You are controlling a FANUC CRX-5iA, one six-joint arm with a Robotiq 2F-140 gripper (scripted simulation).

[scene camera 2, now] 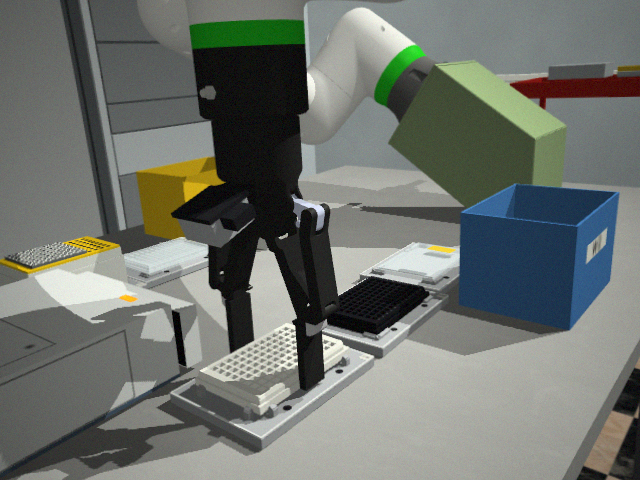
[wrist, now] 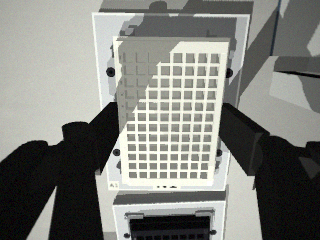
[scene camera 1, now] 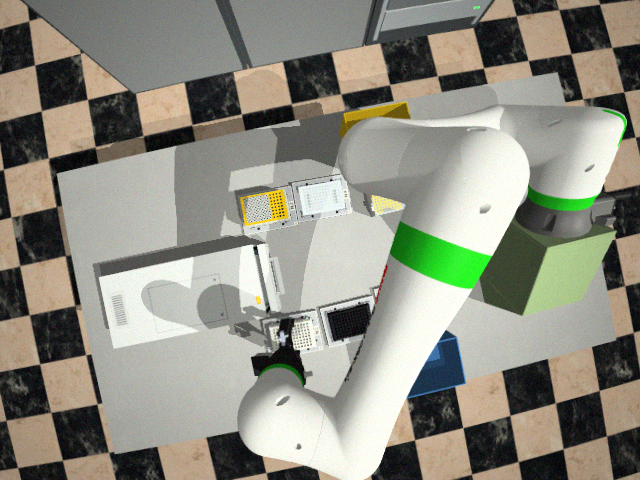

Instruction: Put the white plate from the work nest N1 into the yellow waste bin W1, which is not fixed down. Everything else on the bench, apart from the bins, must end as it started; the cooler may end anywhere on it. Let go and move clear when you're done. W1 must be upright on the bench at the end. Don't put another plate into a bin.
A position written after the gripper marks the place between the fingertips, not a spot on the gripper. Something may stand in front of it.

Note:
In view: the gripper (scene camera 2: 276, 368), a grey instrument (scene camera 2: 85, 348) and a lidded plate (scene camera 2: 422, 260).
The grey instrument shows as well in scene camera 1 (scene camera 1: 227, 287). The gripper is seen too in the wrist view (wrist: 169, 117). The wrist view misses the lidded plate: it is out of frame.

